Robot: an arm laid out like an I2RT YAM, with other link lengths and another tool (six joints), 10 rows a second.
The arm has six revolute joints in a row. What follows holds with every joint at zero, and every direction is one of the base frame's.
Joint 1 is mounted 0.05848 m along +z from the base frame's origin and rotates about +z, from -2.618 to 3.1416 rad.
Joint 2 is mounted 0.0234 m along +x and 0.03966 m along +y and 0.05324 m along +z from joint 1 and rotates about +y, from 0 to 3.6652 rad.
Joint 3 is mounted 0.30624 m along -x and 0.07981 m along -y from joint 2 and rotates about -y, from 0 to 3.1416 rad.
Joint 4 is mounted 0.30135 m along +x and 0.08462 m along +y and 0.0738 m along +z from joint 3 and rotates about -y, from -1.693 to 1.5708 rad.
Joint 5 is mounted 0.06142 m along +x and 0.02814 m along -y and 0.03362 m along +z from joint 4 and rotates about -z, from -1.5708 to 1.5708 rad.
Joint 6 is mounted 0.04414 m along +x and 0.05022 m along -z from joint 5 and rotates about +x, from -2.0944 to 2.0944 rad.
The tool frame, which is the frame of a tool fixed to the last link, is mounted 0.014 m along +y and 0.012 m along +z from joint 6; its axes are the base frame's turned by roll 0.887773, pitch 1.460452 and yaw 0.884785 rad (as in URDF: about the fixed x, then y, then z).
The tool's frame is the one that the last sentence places.
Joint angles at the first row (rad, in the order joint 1, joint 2, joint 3, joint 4, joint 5, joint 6):
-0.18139 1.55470 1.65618 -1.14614 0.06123 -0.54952
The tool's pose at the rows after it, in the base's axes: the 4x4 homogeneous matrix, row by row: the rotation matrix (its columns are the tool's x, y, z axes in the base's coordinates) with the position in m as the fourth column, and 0 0 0 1 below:
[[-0.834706 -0.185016 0.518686 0.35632], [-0.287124 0.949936 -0.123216 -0.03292], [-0.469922 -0.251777 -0.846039 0.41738], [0 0 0 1]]
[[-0.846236 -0.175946 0.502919 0.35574], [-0.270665 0.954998 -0.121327 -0.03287], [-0.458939 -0.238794 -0.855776 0.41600], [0 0 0 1]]
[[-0.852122 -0.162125 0.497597 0.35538], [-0.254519 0.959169 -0.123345 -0.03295], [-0.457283 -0.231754 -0.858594 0.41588], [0 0 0 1]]
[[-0.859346 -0.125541 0.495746 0.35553], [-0.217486 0.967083 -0.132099 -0.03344], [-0.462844 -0.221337 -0.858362 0.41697], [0 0 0 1]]
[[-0.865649 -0.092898 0.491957 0.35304], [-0.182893 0.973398 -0.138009 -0.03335], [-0.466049 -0.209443 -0.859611 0.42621], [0 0 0 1]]
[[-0.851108 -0.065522 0.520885 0.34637], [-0.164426 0.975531 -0.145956 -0.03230], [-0.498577 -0.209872 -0.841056 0.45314], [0 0 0 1]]
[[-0.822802 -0.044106 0.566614 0.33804], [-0.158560 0.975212 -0.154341 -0.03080], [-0.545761 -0.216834 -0.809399 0.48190], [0 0 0 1]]
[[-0.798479 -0.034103 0.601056 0.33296], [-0.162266 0.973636 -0.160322 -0.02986], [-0.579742 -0.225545 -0.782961 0.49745], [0 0 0 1]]
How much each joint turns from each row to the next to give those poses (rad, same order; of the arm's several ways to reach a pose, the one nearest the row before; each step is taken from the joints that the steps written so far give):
0.00000 0.01565 -0.00001 -0.01182 -0.00343 0.01870
0.00000 0.00268 0.00002 -0.01642 -0.00001 0.01563
0.00000 -0.00001 -0.00002 -0.00608 0.00191 0.01642
0.00000 -0.00001 0.00304 -0.00420 0.00649 0.03852
0.00000 0.00192 0.03321 -0.03510 0.00419 0.03548
0.00000 0.00076 0.08965 -0.05418 0.00115 0.02213
0.00001 -0.00001 0.09575 -0.03969 -0.00076 0.01145
-0.00001 -0.00269 0.04841 -0.00722 -0.00039 0.00075

